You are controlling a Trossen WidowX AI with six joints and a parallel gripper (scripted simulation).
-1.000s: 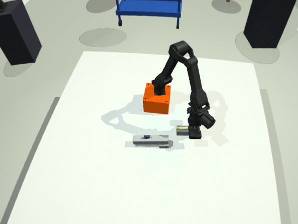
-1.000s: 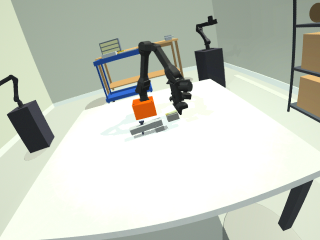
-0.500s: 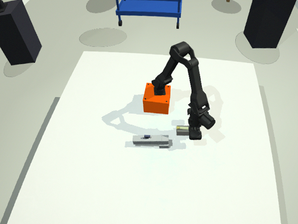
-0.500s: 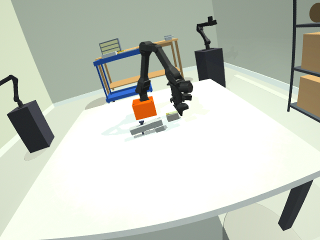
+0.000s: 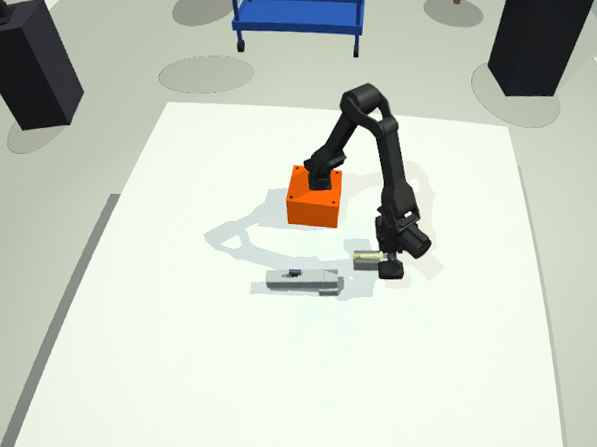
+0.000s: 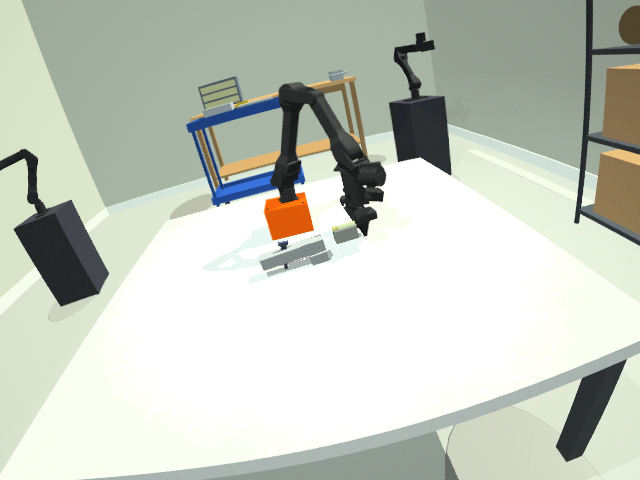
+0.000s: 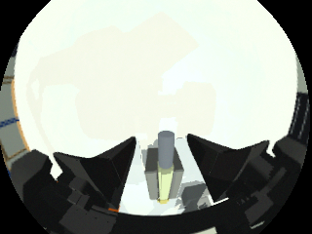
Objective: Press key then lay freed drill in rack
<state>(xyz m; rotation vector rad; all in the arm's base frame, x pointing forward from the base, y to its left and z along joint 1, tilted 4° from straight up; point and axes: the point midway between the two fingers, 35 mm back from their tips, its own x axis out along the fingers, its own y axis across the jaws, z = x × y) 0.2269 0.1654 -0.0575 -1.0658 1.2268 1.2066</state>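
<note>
Right now the drill is 40 mm to the right of my gripper tip and 40 mm above it. The rest, counted from my gripper tip: grey rack (50 mm to the right, 10 mm above); dark key (50 mm ahead, 250 mm to the right, 50 mm above); long grey block (50 mm ahead, 220 mm to the right, 30 mm above).
</note>
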